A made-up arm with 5 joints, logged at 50 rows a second.
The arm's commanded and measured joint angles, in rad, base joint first. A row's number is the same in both.
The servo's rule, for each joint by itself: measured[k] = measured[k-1] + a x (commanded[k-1-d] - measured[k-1]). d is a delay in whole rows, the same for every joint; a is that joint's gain. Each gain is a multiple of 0.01, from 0.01 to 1. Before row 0 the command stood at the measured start. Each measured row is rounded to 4 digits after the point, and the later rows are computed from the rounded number. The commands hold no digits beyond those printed.
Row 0, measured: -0.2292 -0.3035 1.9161 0.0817 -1.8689
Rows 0 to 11, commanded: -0.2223 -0.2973 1.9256 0.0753 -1.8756; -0.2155 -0.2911 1.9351 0.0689 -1.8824; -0.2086 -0.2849 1.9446 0.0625 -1.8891; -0.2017 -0.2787 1.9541 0.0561 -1.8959; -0.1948 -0.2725 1.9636 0.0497 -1.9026; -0.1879 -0.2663 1.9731 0.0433 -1.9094; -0.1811 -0.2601 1.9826 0.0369 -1.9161; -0.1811 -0.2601 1.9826 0.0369 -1.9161; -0.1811 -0.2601 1.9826 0.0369 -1.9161; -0.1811 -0.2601 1.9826 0.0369 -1.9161; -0.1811 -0.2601 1.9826 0.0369 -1.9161; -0.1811 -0.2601 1.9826 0.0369 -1.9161
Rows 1 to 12, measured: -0.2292 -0.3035 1.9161 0.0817 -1.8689; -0.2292 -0.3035 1.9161 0.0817 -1.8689; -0.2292 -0.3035 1.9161 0.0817 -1.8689; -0.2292 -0.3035 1.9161 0.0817 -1.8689; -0.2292 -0.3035 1.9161 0.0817 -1.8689; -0.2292 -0.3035 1.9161 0.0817 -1.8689; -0.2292 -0.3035 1.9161 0.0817 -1.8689; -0.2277 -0.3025 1.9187 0.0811 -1.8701; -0.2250 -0.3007 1.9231 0.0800 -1.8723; -0.2214 -0.2982 1.9289 0.0784 -1.8753; -0.2171 -0.2951 1.9357 0.0764 -1.8790; -0.2122 -0.2915 1.9432 0.0740 -1.8832
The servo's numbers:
d 7
a 0.22 0.16 0.27 0.09 0.18

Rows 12 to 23, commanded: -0.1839 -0.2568 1.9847 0.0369 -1.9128; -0.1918 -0.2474 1.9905 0.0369 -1.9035; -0.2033 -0.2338 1.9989 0.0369 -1.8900; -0.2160 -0.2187 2.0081 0.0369 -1.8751; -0.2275 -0.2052 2.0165 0.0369 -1.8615; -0.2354 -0.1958 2.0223 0.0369 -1.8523; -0.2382 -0.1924 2.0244 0.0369 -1.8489; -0.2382 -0.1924 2.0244 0.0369 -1.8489; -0.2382 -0.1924 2.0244 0.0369 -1.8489; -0.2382 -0.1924 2.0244 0.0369 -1.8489; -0.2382 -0.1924 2.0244 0.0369 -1.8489; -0.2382 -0.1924 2.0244 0.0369 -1.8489
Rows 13 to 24, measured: -0.2069 -0.2875 1.9513 0.0712 -1.8879; -0.2012 -0.2831 1.9598 0.0681 -1.8930; -0.1968 -0.2794 1.9660 0.0653 -1.8972; -0.1933 -0.2763 1.9705 0.0627 -1.9006; -0.1906 -0.2737 1.9738 0.0604 -1.9034; -0.1885 -0.2715 1.9762 0.0583 -1.9057; -0.1869 -0.2697 1.9779 0.0564 -1.9076; -0.1862 -0.2676 1.9797 0.0546 -1.9085; -0.1874 -0.2644 1.9826 0.0530 -1.9076; -0.1909 -0.2595 1.9870 0.0516 -1.9044; -0.1964 -0.2530 1.9927 0.0503 -1.8991; -0.2032 -0.2454 1.9991 0.0491 -1.8923
